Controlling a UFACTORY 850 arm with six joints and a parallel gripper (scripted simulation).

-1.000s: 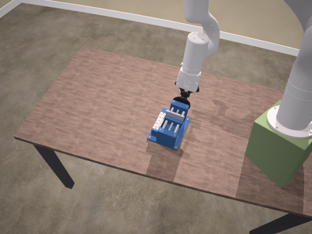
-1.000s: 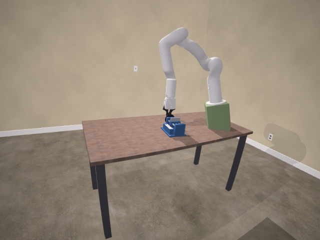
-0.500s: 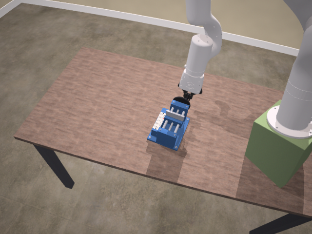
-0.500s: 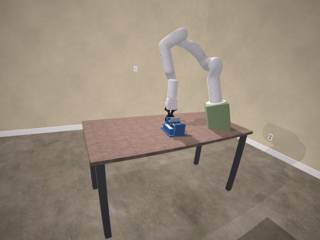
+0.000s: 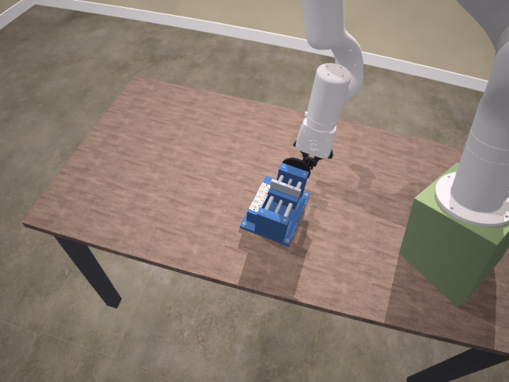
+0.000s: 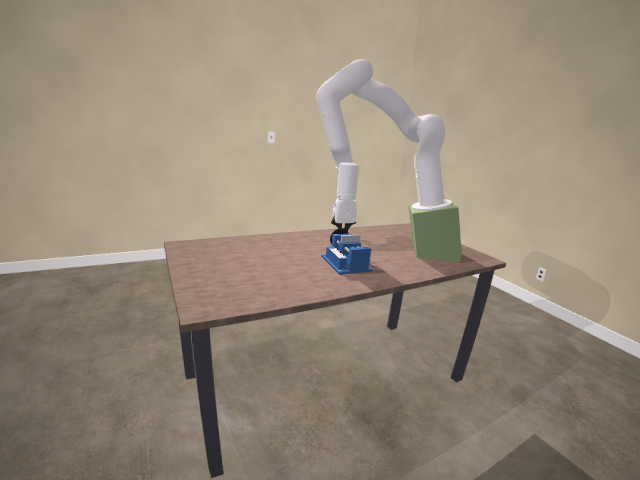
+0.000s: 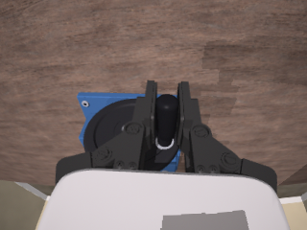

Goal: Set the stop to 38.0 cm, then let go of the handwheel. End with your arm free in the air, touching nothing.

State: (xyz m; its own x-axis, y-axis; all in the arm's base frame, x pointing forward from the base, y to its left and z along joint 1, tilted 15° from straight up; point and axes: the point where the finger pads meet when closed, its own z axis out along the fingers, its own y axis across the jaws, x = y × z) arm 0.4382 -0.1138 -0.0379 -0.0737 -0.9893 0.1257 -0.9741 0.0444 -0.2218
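Right now my hand is 2 cm to the right of the black handwheel and 1 cm short of it. Round my hand: grey stop block 14 cm to the left, 5 cm ahead.
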